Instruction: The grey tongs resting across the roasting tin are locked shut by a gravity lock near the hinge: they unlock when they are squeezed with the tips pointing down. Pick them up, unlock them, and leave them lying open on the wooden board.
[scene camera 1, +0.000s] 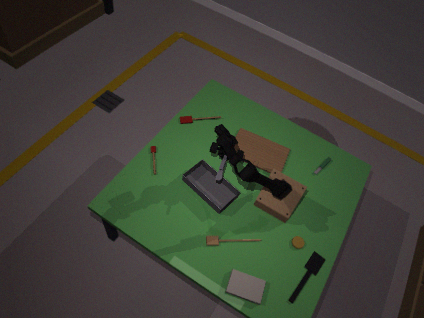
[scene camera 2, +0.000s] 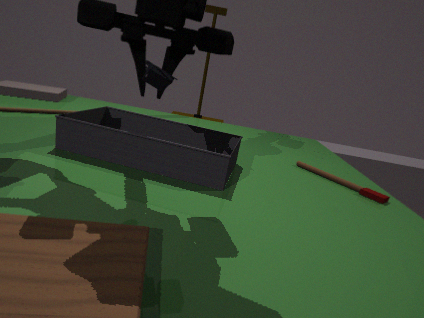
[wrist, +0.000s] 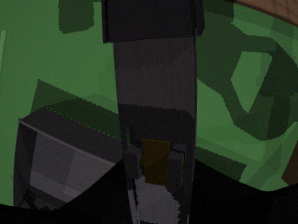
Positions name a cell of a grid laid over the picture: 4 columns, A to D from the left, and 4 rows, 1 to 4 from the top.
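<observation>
My gripper (scene camera 2: B2), also in the wrist view (wrist: C3). Wooden board (scene camera 1: C2).
</observation>
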